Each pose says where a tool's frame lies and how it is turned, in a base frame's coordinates. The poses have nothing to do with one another.
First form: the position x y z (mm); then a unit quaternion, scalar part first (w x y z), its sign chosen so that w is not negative.
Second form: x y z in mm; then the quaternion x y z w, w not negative. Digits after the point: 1 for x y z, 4 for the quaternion.
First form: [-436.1, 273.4, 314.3, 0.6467, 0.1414, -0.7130, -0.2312]
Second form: [-436.1, 273.4, 314.3, 0.1414, -0.7130, -0.2312, 0.6467]
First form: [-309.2, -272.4, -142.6, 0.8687, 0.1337, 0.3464, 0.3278]
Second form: [-309.2, -272.4, -142.6, 0.1337, 0.3464, 0.3278, 0.8687]
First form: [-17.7, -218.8, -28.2, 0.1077, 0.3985, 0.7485, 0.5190]
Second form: [-17.7, -218.8, -28.2, 0.3985, 0.7485, 0.5190, 0.1077]
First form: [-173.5, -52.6, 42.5, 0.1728, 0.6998, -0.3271, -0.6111]
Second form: [-173.5, -52.6, 42.5, 0.6998, -0.3271, -0.6111, 0.1728]
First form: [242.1, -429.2, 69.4, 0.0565, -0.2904, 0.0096, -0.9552]
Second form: [242.1, -429.2, 69.4, -0.2904, 0.0096, -0.9552, 0.0565]
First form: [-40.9, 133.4, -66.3, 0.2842, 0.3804, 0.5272, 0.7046]
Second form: [-40.9, 133.4, -66.3, 0.3804, 0.5272, 0.7046, 0.2842]
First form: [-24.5, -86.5, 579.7, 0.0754, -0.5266, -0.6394, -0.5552]
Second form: [-24.5, -86.5, 579.7, -0.5266, -0.6394, -0.5552, 0.0754]
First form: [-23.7, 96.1, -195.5, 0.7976, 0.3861, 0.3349, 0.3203]
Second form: [-23.7, 96.1, -195.5, 0.3861, 0.3349, 0.3203, 0.7976]
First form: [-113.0, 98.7, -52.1, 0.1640, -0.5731, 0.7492, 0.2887]
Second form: [-113.0, 98.7, -52.1, -0.5731, 0.7492, 0.2887, 0.1640]
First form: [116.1, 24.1, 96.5, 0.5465, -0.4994, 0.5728, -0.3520]
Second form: [116.1, 24.1, 96.5, -0.4994, 0.5728, -0.3520, 0.5465]
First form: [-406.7, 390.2, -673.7, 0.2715, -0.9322, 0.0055, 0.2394]
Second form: [-406.7, 390.2, -673.7, -0.9322, 0.0055, 0.2394, 0.2715]
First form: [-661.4, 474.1, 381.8, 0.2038, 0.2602, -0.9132, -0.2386]
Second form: [-661.4, 474.1, 381.8, 0.2602, -0.9132, -0.2386, 0.2038]
